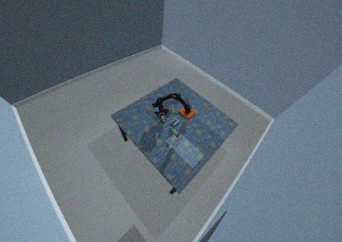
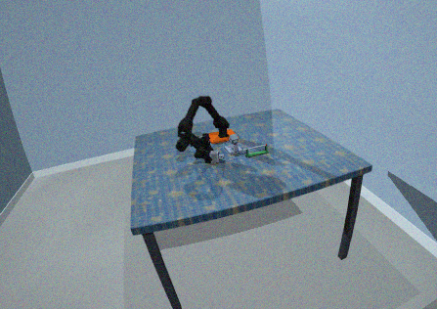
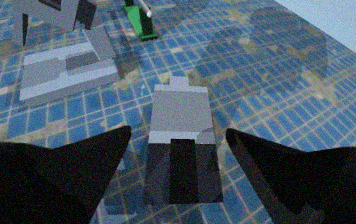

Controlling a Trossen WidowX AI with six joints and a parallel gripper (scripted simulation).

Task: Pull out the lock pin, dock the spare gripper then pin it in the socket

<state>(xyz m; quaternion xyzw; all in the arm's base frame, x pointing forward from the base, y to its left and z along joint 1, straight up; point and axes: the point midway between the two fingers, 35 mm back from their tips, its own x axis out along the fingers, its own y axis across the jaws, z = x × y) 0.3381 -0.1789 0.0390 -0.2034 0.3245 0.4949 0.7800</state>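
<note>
Now: the gripper socket 7 cm behind my gripper tip, 15 cm to the left of it and 3 cm above it. Round my gripper tip: spare gripper: 1 cm to the left; then green piece: 3 cm ahead, 26 cm to the left, 1 cm below.
</note>
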